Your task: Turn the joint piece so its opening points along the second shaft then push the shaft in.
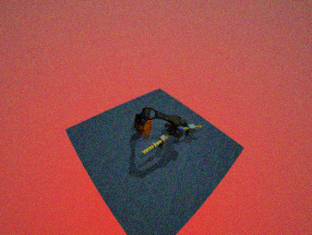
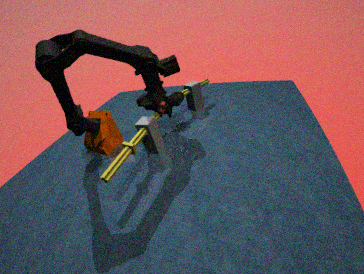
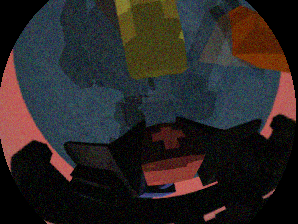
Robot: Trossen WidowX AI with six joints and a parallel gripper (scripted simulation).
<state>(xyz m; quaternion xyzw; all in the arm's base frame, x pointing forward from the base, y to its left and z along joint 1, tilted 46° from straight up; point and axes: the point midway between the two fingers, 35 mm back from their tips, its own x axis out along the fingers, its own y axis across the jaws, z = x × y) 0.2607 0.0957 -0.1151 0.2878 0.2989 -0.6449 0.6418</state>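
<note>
Right now the red square joint piece is 4 cm above my gripper tip and 1 cm to the left of it.
</note>
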